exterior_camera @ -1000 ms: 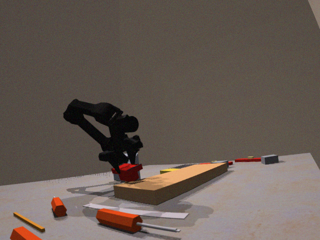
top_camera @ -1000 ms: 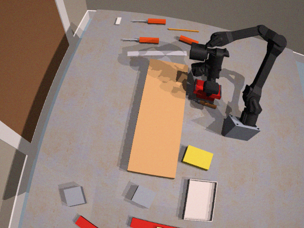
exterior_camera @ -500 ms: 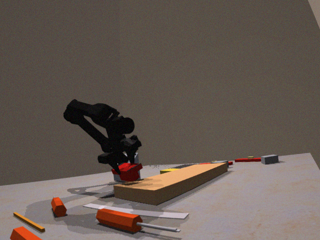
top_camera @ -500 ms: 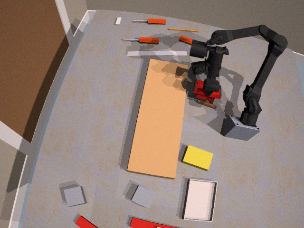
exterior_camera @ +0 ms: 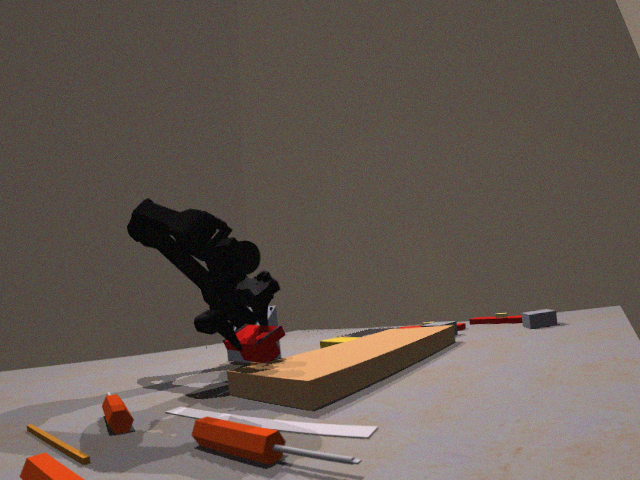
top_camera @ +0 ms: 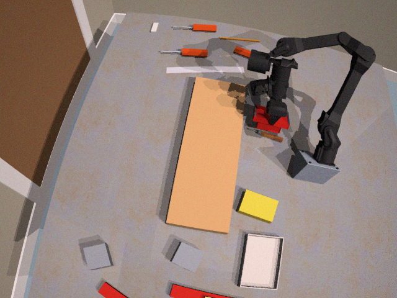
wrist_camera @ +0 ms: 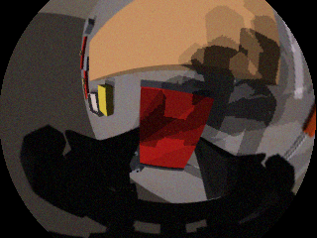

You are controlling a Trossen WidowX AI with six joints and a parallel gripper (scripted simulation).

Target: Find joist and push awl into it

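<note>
The brown-handled awl is 6 cm below my gripper tip, 3 cm to the left of it and 1 cm ahead of it. Round my gripper tip: white strip 24 cm ahead, 22 cm to the right, 7 cm below; then red stud finder 2 cm below, 2 cm ahead, 1 cm to the left; then yellow block 29 cm to the left, 5 cm below, 1 cm ahead.
</note>
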